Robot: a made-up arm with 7 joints.
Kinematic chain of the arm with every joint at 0, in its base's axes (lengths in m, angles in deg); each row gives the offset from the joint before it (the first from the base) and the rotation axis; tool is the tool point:
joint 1: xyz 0 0.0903 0 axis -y
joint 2: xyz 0 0.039 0 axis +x
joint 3: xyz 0 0 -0.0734 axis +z
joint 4: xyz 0 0 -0.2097 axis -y
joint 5: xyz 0 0 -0.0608 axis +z
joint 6: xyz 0 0 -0.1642 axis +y
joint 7: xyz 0 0 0 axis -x
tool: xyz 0 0 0
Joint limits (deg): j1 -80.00..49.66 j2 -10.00..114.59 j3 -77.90..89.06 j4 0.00..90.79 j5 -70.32..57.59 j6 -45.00..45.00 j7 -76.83..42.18
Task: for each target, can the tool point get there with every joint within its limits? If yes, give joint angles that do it. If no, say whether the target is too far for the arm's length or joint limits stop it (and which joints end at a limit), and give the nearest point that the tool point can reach.
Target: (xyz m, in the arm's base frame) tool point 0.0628 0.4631 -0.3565
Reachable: yes | joints 2.70 31.37 64.91 28.76 -8.97 -7.67 0.65
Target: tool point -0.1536 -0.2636 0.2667
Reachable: no: joint limits stop it (at a limit: joint 1, joint 2, joint 3, joint 4) | nearest point -0.2257 -0.1360 -0.0877 | short by 0.384 m
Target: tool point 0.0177 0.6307 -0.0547
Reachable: yes | joints 2.09 78.08 72.34 13.33 21.13 32.20 17.15
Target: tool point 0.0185 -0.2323 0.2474
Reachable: no: joint limits stop it (at a limit: joint 1, joint 2, joint 4) | nearest point 0.2516 -0.1154 -0.0763 | short by 0.416 m
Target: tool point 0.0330 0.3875 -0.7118
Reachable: no: too far | nearest point 0.0221 0.3024 -0.4772 | short by 0.250 m
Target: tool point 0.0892 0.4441 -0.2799
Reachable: yes | joints 7.26 20.13 74.85 64.60 29.54 -9.47 -40.45
